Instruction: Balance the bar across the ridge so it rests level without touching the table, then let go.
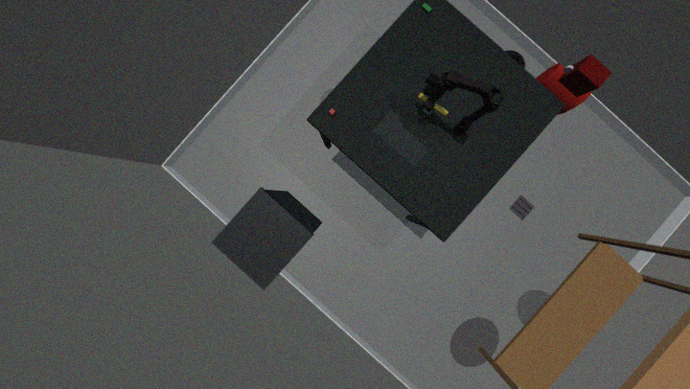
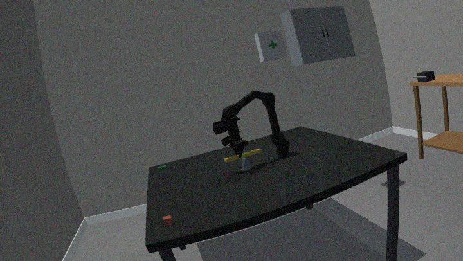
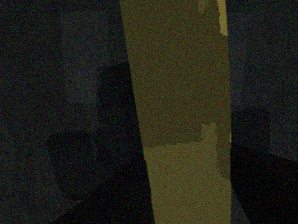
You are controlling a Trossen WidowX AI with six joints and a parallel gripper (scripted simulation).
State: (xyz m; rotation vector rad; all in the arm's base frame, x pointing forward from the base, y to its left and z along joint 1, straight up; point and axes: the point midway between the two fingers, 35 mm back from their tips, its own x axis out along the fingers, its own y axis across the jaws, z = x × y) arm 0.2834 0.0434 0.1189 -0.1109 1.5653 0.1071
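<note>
My gripper tip is 30 mm past the yellow bar. Also, from my gripper tip: flat green marker: 460 mm ahead, 540 mm to the right, 80 mm below; then red block: 460 mm ahead, 460 mm to the left, 70 mm below.
</note>
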